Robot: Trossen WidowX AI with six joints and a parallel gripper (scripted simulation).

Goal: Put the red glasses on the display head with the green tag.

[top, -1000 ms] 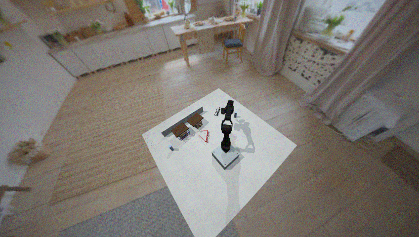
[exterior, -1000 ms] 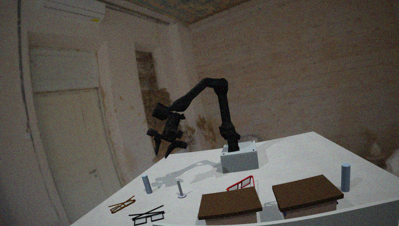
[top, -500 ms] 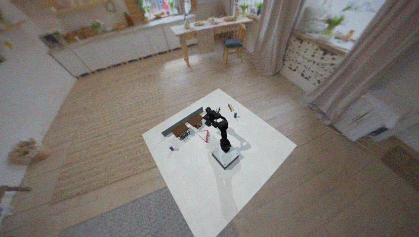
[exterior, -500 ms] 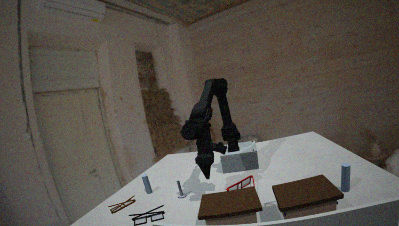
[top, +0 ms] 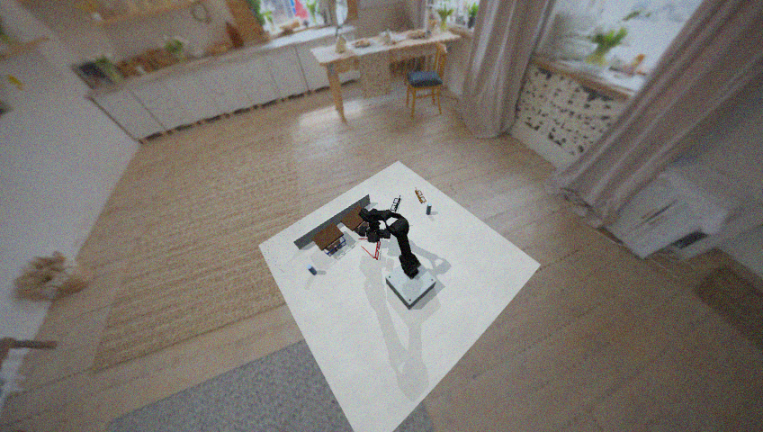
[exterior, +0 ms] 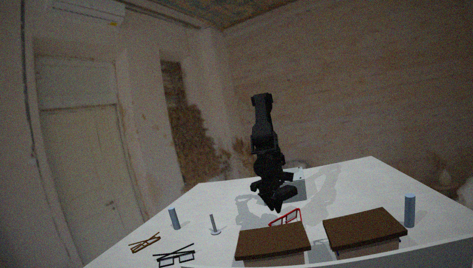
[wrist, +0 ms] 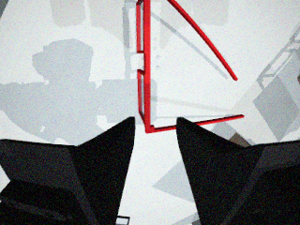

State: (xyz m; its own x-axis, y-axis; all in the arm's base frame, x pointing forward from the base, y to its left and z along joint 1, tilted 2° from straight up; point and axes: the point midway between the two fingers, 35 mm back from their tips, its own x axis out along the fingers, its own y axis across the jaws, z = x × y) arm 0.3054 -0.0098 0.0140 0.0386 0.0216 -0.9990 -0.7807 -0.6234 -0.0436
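The thin grey post is 240 mm to the right of my gripper tip, 50 mm below it and 20 mm behind it.
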